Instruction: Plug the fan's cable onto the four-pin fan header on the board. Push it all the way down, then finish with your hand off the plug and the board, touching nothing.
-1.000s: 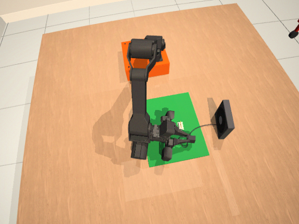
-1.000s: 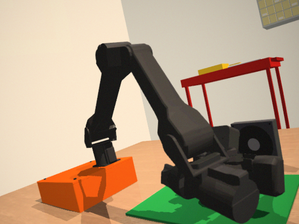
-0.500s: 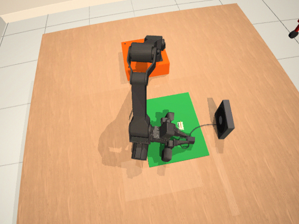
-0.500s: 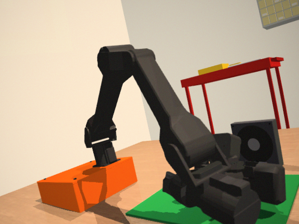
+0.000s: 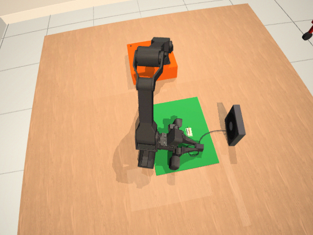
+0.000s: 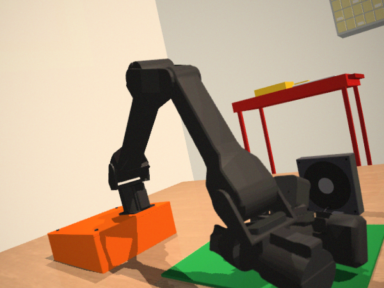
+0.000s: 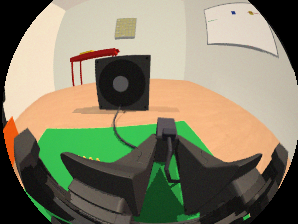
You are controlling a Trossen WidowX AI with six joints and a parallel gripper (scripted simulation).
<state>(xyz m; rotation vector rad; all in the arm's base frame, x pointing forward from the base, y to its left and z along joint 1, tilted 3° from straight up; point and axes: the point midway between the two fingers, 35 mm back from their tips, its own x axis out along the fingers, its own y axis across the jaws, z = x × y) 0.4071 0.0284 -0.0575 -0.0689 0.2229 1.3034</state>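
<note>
The white four-pin fan header lies 80 mm behind my gripper tip, 10 mm to the right of it and 30 mm below it. The rest, counted from my gripper tip: fan: 50 mm behind, 140 mm to the left, 20 mm above; green board: 80 mm behind, 50 mm to the right, 50 mm below; plug: 10 mm to the left, 10 mm below.
</note>
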